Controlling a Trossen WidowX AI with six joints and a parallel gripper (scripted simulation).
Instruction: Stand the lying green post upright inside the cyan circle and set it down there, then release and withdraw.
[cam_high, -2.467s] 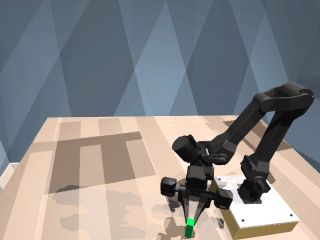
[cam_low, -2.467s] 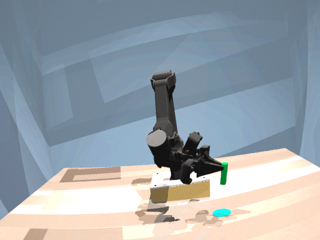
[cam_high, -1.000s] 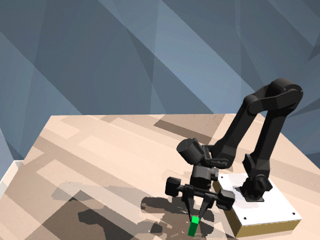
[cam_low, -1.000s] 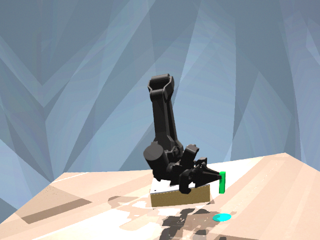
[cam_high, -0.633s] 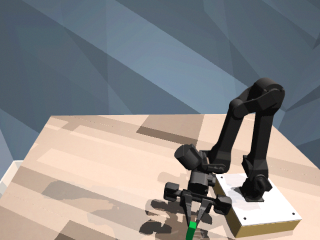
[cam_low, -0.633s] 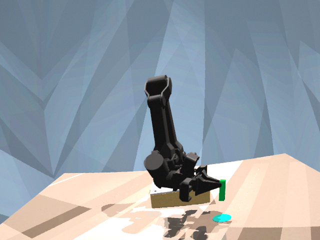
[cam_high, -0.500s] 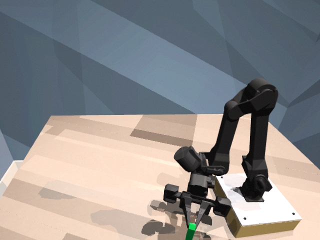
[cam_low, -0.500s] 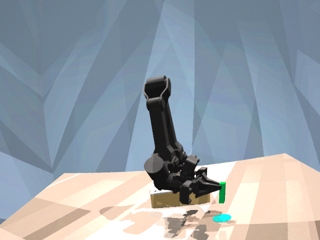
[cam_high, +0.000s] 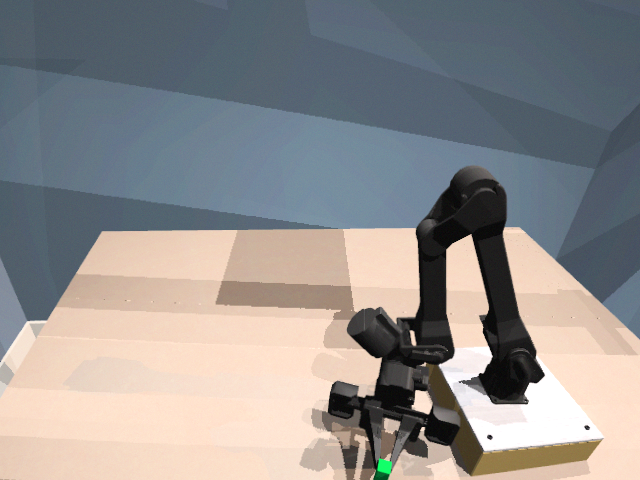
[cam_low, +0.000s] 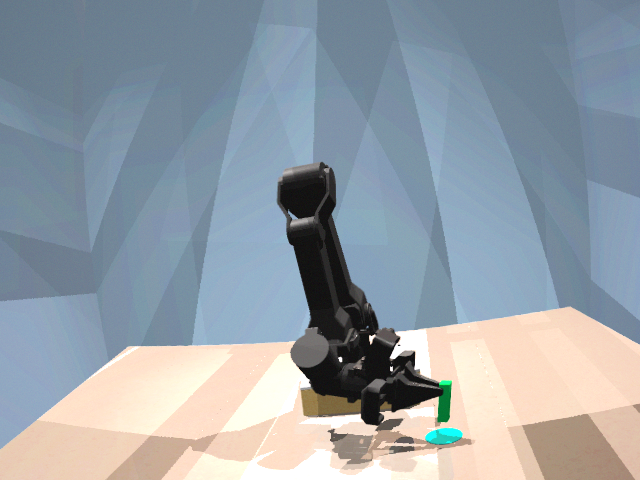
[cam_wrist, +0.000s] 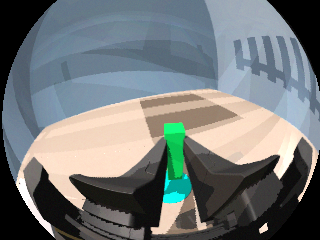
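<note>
Right now my gripper tip is 8 cm above the cyan circle. Round my gripper tip: green post: 2 cm below.
</note>
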